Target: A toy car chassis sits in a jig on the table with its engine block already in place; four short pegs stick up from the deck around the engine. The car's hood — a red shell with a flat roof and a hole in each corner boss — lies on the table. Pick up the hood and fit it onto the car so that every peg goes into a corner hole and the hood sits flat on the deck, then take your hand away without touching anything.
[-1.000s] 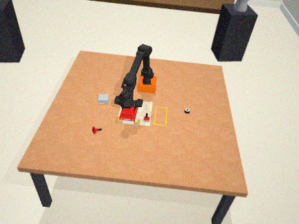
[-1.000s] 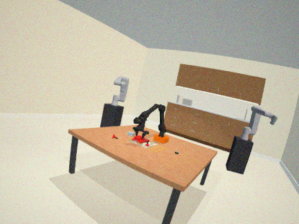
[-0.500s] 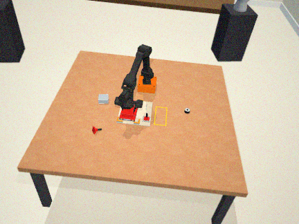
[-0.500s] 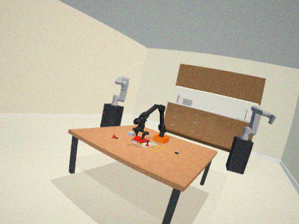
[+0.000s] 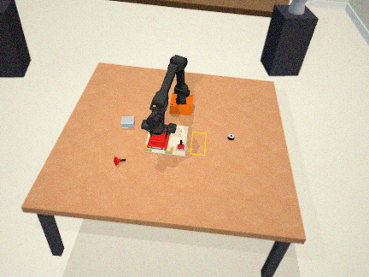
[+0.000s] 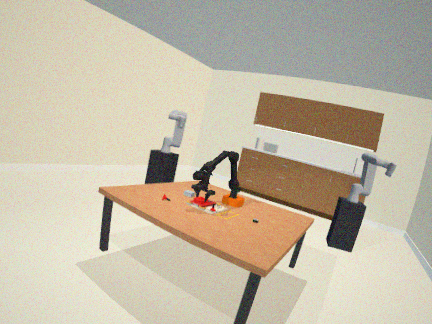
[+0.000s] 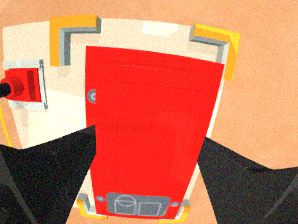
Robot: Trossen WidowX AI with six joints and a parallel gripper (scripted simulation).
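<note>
Right now my gripper tip is 1 cm below the red hood. Also, from my gripper tip: black-and-white part 43 cm to the left, 3 cm below, 2 cm behind.
</note>
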